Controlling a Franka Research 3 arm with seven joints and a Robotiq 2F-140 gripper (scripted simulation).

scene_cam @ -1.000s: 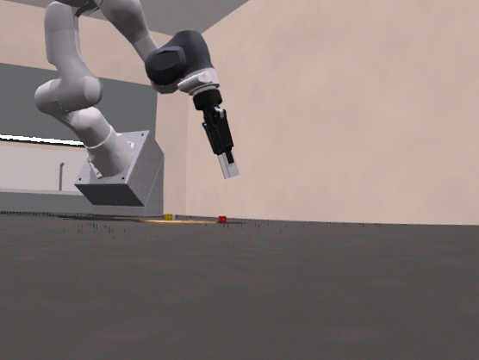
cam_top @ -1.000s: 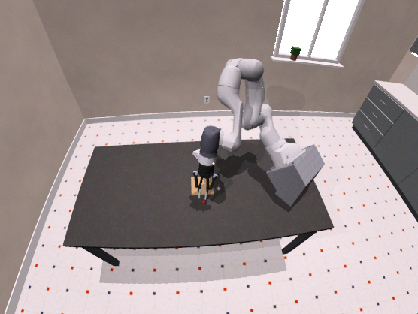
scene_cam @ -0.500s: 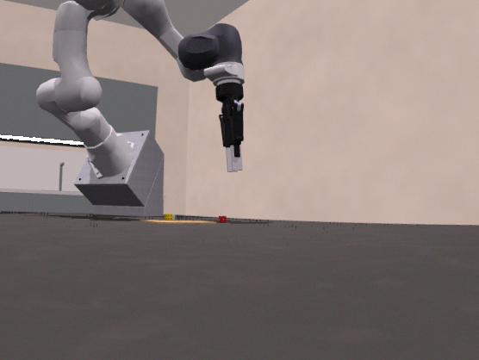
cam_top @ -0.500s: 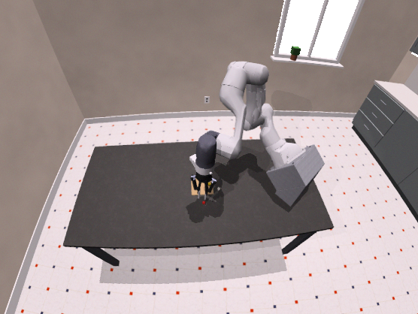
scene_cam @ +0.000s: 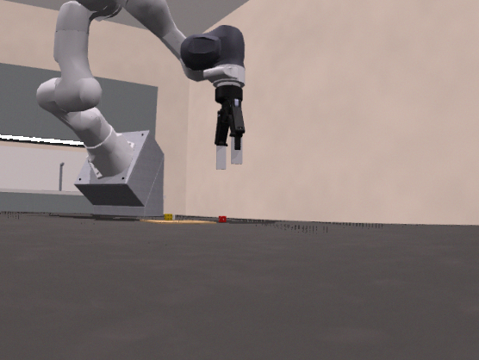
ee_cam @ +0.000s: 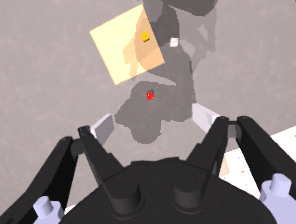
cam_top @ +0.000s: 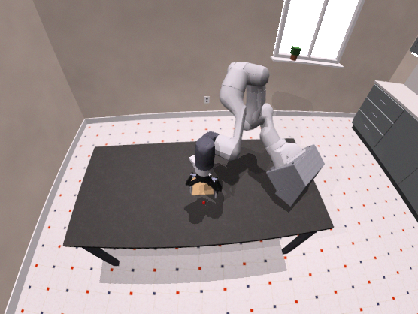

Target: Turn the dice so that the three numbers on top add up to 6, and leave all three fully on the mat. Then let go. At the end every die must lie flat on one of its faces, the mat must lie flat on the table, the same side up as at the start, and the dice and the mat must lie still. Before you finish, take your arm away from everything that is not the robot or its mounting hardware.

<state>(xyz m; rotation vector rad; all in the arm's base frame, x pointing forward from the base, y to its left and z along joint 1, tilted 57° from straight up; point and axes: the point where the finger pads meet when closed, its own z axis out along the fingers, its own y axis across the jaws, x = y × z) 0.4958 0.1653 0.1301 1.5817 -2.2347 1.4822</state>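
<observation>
My gripper is now 15 cm above the red die, 1 cm to the left of it and 1 cm past it. From my hand the other things lie so: tan mat 16 cm below, 14 cm to the right, 4 cm behind; yellow die 15 cm below, 13 cm to the right, 9 cm behind; white die 15 cm below, 13 cm behind, 7 cm to the right.
</observation>
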